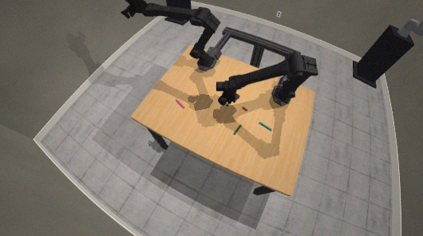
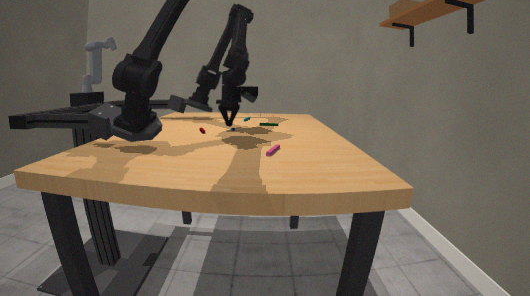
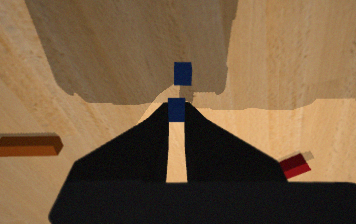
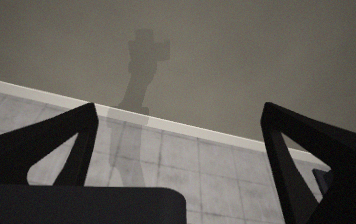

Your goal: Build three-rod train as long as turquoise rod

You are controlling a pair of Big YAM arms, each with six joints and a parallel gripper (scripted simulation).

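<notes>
The green rod lies 15 cm ahead of my left hand, 14 cm to the left of it and 2 cm below it. Round my left hand: red rod (9 cm behind, 5 cm to the right, 2 cm below); turquoise rod (4 cm ahead, 29 cm to the left, 2 cm below); orange rod (2 cm behind, 11 cm to the left, 2 cm below).
</notes>
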